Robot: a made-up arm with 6 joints.
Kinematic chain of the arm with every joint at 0, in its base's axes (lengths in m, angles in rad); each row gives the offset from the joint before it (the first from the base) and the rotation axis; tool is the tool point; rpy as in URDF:
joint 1: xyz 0 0 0.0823 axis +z
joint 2: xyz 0 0 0 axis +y
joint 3: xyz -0.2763 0 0.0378 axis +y
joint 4: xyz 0.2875 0 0.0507 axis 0.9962 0 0.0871
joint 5: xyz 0 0 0 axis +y
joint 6: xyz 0.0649 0 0.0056 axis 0.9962 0 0.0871
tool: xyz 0 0 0 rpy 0 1.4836 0
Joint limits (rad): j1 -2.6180..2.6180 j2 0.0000..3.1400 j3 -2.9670..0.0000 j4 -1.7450..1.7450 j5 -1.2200..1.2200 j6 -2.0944..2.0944
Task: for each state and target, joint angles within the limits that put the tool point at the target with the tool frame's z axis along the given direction. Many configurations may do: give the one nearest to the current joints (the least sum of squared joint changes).
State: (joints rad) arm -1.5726 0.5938 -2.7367 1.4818 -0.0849 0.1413
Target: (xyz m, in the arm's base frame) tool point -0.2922 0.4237 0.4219 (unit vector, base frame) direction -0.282 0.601 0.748
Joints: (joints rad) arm -0.9519 0.1711 -2.3519 1.7409 0.1210 0.1413
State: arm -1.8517 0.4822 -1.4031 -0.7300 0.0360 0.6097
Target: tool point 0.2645 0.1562 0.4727 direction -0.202 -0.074 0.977
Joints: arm -2.6161 0.0019 -1.5522 -0.1341 0.2827 0.6097
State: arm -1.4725 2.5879 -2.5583 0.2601 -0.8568 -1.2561
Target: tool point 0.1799 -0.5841 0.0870 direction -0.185 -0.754 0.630
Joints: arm -1.2263 2.9994 -2.6941 0.5164 -1.0522 -1.2561
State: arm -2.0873 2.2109 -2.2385 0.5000 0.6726 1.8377
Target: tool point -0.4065 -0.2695 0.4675 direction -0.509 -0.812 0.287
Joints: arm -2.6160 2.1729 -2.5795 1.2490 0.4904 1.8377
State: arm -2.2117 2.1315 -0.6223 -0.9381 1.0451 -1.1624
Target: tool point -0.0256 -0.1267 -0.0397 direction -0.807 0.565 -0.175
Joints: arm -1.4074 2.3181 -0.4012 -0.8482 1.2182 -1.1624
